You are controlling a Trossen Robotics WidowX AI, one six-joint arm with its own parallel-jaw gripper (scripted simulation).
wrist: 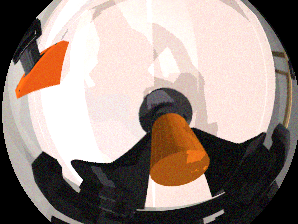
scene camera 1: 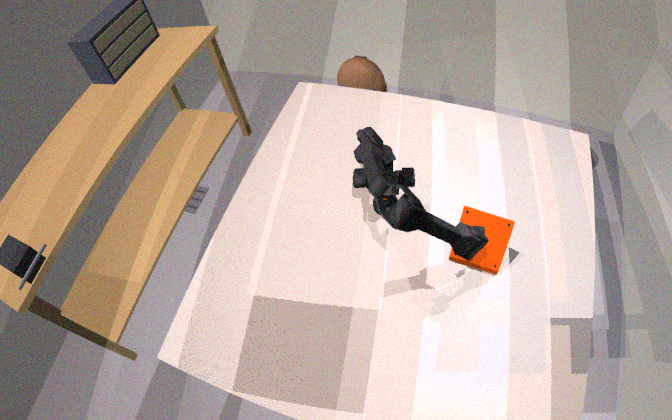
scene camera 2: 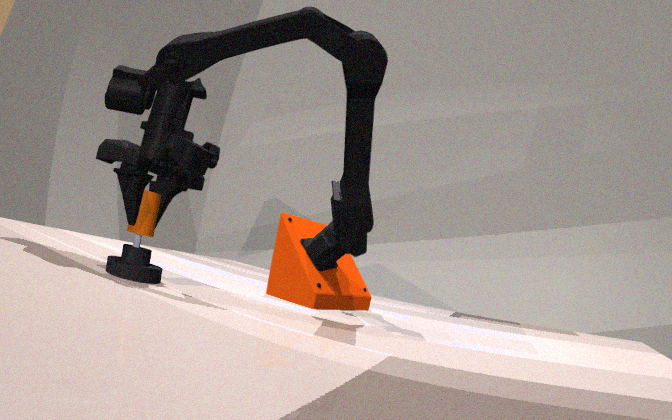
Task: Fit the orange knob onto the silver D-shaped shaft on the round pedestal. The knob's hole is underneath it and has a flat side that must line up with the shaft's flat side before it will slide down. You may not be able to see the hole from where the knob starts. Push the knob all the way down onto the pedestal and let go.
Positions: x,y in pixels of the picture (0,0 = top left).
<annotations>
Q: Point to an orange knob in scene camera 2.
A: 148,210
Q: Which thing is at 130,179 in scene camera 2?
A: My gripper.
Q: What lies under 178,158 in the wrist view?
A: An orange knob.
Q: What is my gripper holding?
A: An orange knob.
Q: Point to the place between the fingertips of my gripper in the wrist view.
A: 171,134
</annotations>
